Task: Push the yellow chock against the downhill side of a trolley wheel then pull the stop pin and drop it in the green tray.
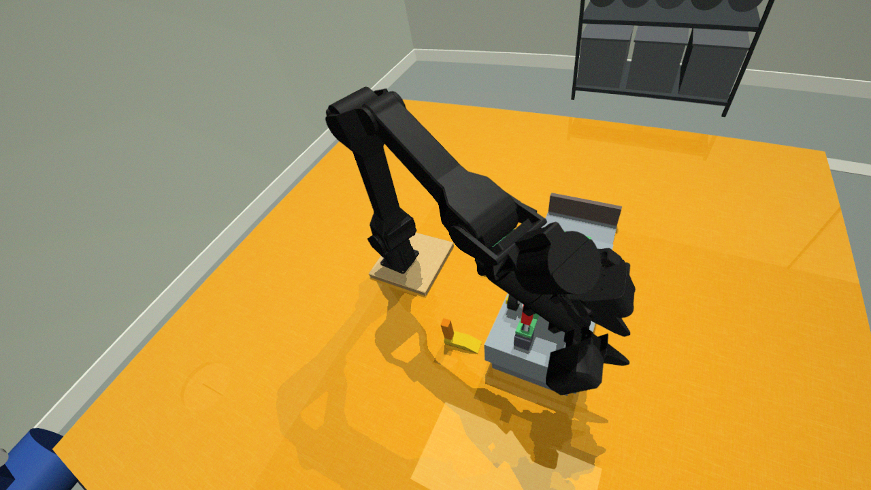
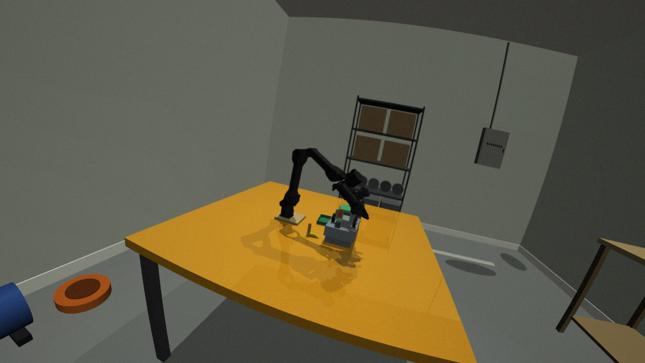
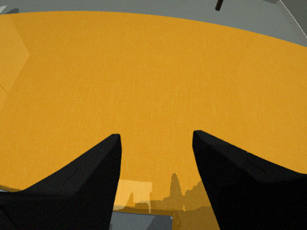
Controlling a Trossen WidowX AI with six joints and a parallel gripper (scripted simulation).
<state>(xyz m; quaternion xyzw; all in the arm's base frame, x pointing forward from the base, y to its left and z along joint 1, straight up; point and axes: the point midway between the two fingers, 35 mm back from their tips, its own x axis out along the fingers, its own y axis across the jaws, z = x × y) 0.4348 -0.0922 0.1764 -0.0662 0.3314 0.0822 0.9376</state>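
Now: the red-headed stop pin 140 mm behind my gripper tip and 40 mm below it. Also, from my gripper tip: yellow chock: 250 mm behind, 150 mm below, 20 mm to the right; grey ramp: 120 mm below, 120 mm behind, 110 mm to the left; green-topped trolley: 120 mm behind, 100 mm to the left, 60 mm below.
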